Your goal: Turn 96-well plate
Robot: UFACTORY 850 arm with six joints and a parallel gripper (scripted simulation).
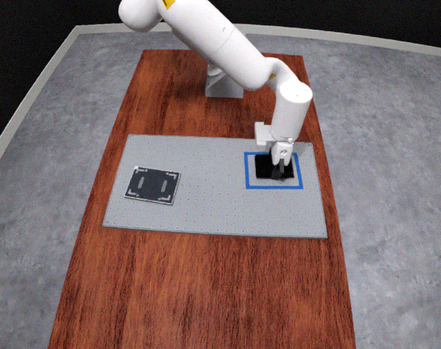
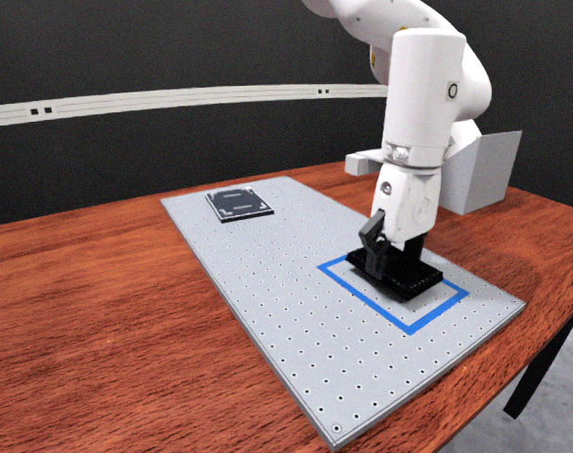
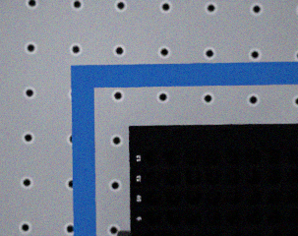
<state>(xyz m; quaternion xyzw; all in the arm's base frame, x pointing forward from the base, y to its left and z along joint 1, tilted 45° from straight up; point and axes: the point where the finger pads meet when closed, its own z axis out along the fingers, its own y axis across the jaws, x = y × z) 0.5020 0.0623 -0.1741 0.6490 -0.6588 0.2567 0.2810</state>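
Right now my hand is 70 mm short of the dark plate nest N1, 400 mm to the left of it and 30 mm above it. Also, from my hand: black 96-well plate: 10 mm below.
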